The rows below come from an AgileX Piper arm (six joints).
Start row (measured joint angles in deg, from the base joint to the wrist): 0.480, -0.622, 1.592, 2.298, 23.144, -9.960
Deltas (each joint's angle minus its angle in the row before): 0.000, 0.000, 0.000, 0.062, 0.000, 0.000; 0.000, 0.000, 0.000, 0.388, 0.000, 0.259; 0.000, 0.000, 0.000, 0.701, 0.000, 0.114; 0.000, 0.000, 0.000, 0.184, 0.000, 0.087; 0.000, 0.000, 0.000, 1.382, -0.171, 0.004; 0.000, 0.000, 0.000, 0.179, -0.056, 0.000; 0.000, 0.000, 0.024, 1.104, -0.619, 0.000; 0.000, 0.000, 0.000, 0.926, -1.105, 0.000; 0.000, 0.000, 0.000, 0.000, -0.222, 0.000; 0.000, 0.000, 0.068, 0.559, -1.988, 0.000; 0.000, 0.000, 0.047, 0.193, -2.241, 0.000; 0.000, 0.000, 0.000, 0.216, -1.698, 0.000; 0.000, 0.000, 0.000, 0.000, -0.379, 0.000; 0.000, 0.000, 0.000, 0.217, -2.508, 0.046
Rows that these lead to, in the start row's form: 0.480, -0.622, 1.592, 2.360, 23.144, -9.960; 0.480, -0.622, 1.592, 2.748, 23.144, -9.701; 0.480, -0.622, 1.592, 3.449, 23.144, -9.587; 0.480, -0.622, 1.592, 3.633, 23.144, -9.500; 0.480, -0.622, 1.592, 5.015, 22.973, -9.496; 0.480, -0.622, 1.592, 5.194, 22.917, -9.496; 0.480, -0.622, 1.616, 6.298, 22.298, -9.496; 0.480, -0.622, 1.616, 7.224, 21.193, -9.496; 0.480, -0.622, 1.616, 7.224, 20.971, -9.496; 0.480, -0.622, 1.684, 7.783, 18.983, -9.496; 0.480, -0.622, 1.731, 7.976, 16.742, -9.496; 0.480, -0.622, 1.731, 8.192, 15.044, -9.496; 0.480, -0.622, 1.731, 8.192, 14.665, -9.496; 0.480, -0.622, 1.731, 8.409, 12.157, -9.450
